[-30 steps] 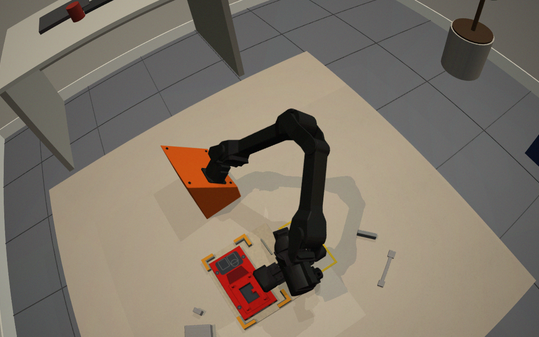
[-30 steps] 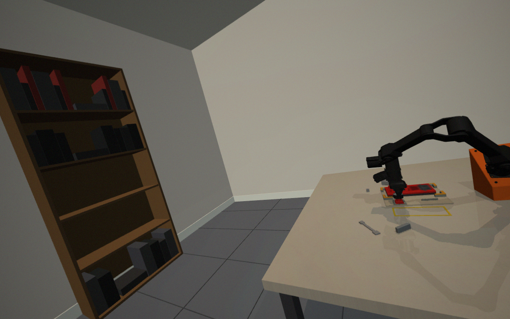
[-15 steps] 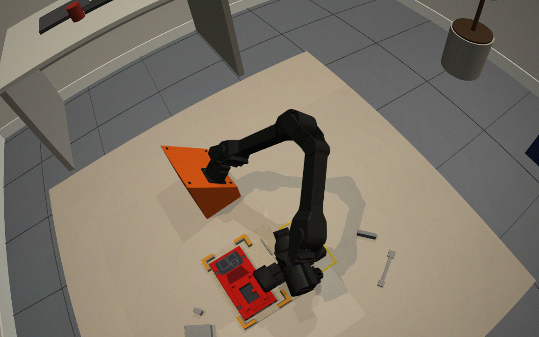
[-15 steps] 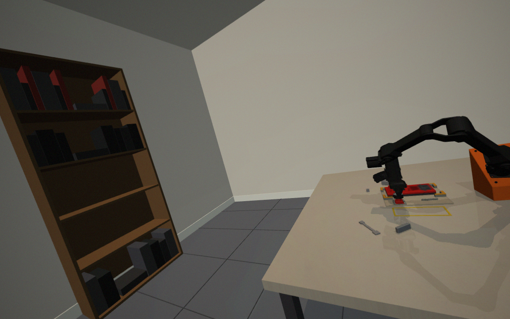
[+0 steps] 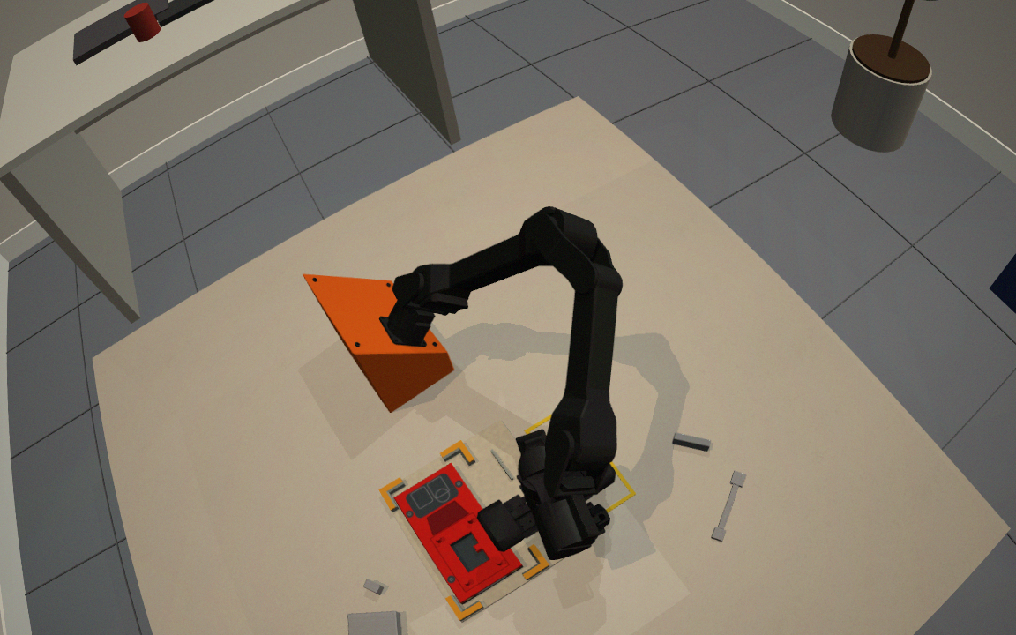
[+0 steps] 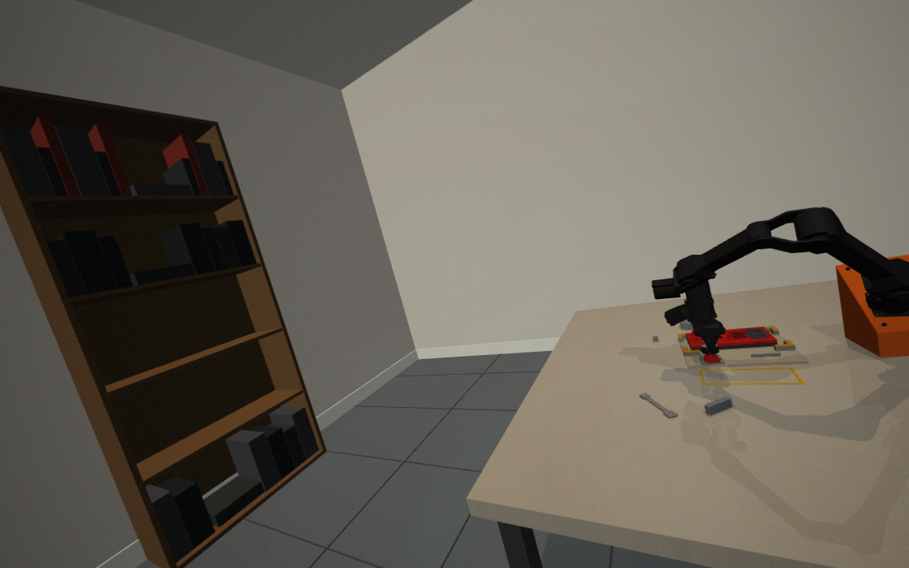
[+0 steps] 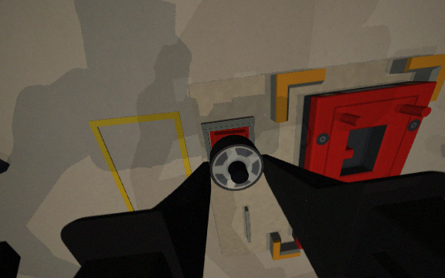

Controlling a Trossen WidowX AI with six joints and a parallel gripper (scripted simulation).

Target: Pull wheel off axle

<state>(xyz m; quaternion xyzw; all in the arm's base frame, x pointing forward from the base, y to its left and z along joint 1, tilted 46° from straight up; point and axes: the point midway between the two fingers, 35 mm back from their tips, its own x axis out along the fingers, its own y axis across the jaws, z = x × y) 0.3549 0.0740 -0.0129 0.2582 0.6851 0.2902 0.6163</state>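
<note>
The axle lies 1 cm below my gripper tip. Round my gripper tip: wheel: right at my gripper tip.
</note>
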